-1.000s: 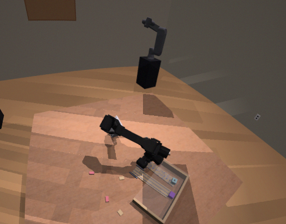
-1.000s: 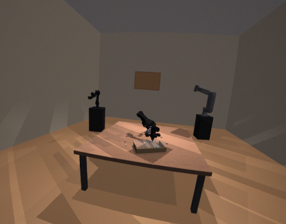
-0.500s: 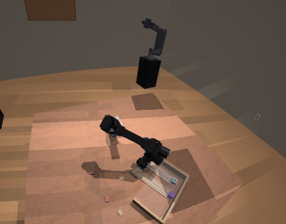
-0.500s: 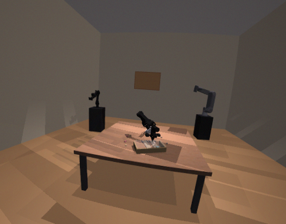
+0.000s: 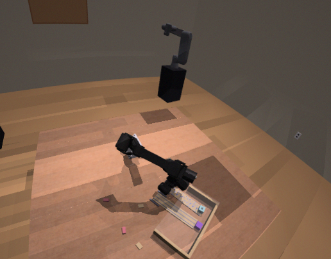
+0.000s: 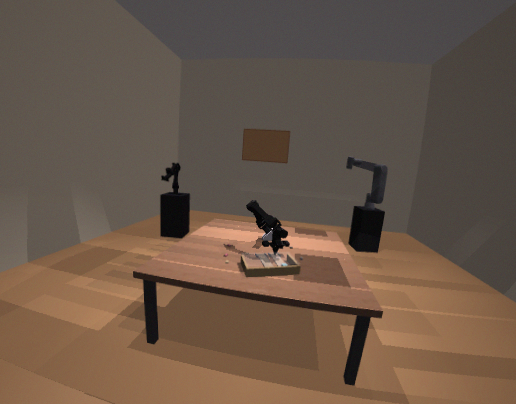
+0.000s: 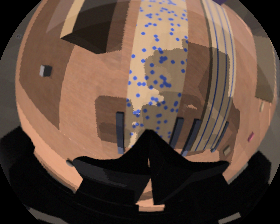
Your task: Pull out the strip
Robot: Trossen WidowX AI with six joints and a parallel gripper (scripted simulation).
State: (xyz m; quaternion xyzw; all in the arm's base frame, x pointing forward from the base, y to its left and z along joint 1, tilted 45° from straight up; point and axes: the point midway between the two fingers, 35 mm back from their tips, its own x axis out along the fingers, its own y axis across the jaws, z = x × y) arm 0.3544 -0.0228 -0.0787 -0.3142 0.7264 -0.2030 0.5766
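Right now the dotted strip is 100 mm ahead of my gripper tip and 20 mm to the left of it. From my gripper tip the other things lie so: labelled cyan cube 210 mm ahead, 50 mm to the left, 10 mm above; then tiny white cube 180 mm to the left, 30 mm ahead.
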